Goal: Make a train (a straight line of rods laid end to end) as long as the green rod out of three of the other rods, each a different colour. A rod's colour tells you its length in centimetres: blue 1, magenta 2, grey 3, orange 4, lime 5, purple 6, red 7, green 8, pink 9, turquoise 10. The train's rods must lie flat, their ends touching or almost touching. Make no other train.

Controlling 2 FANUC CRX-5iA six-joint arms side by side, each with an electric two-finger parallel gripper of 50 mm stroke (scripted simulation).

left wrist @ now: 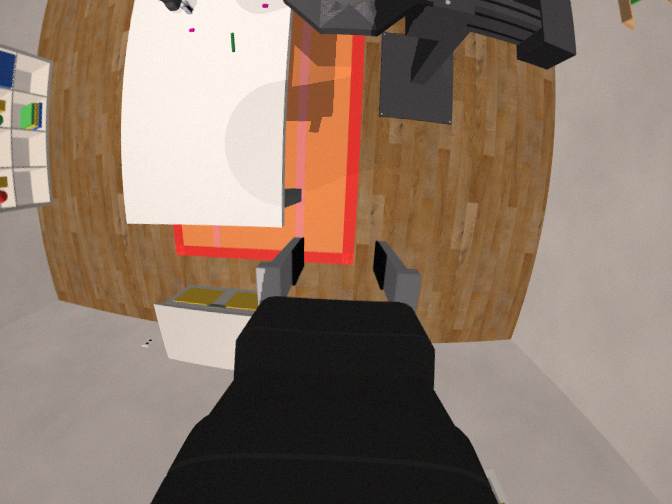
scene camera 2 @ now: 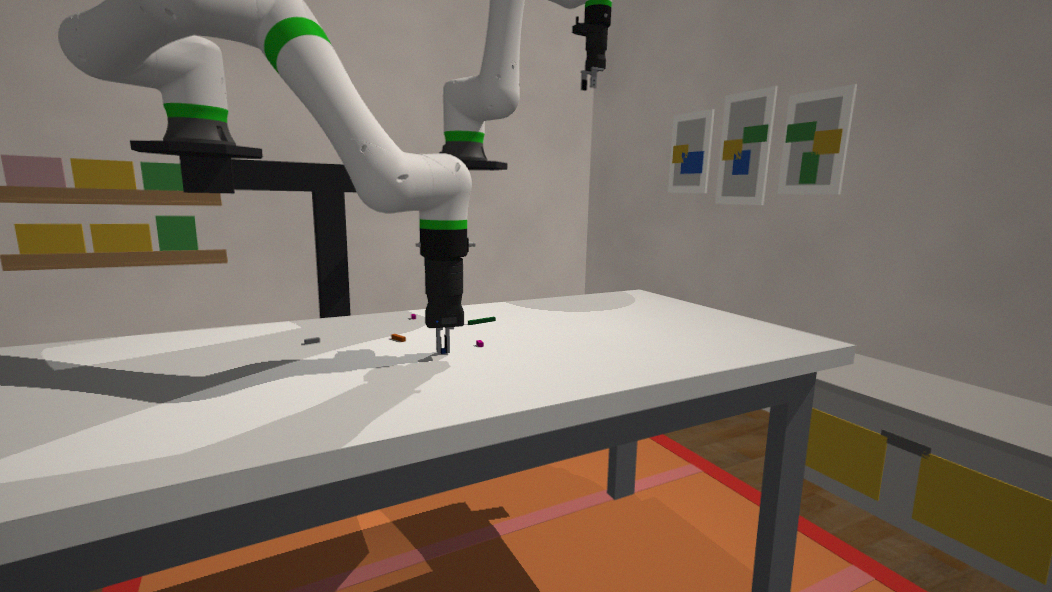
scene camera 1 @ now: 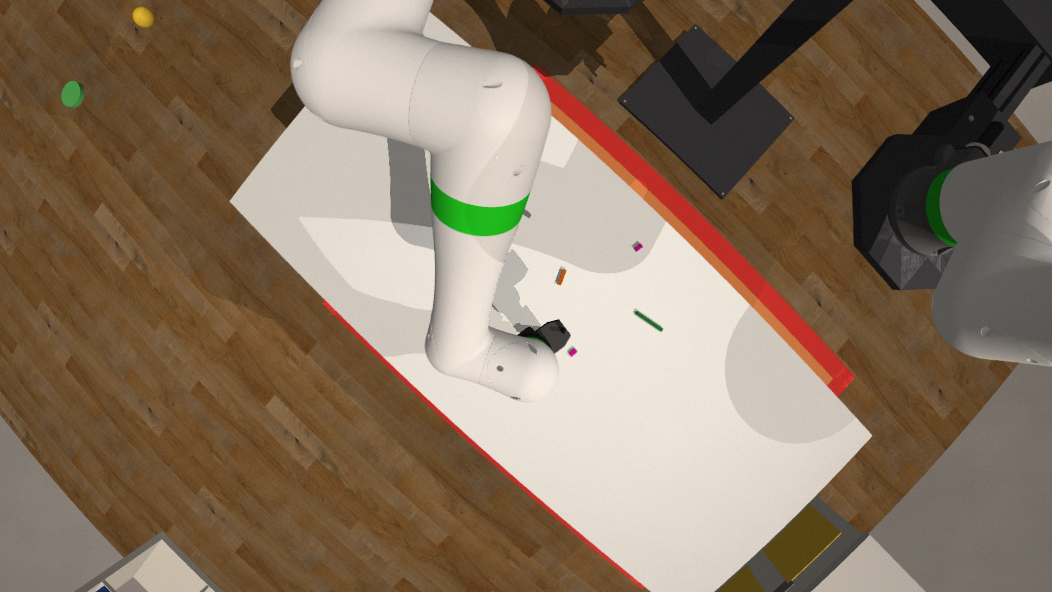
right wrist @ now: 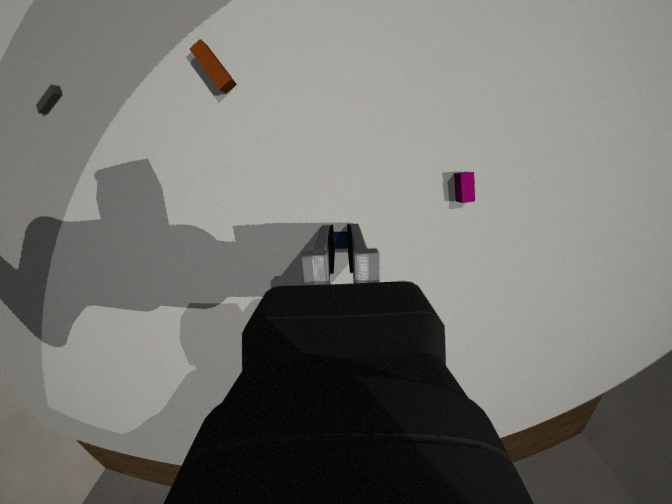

Labels:
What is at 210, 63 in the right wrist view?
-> An orange rod.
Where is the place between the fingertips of my right gripper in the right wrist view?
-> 340, 239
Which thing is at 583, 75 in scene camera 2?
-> My left gripper.

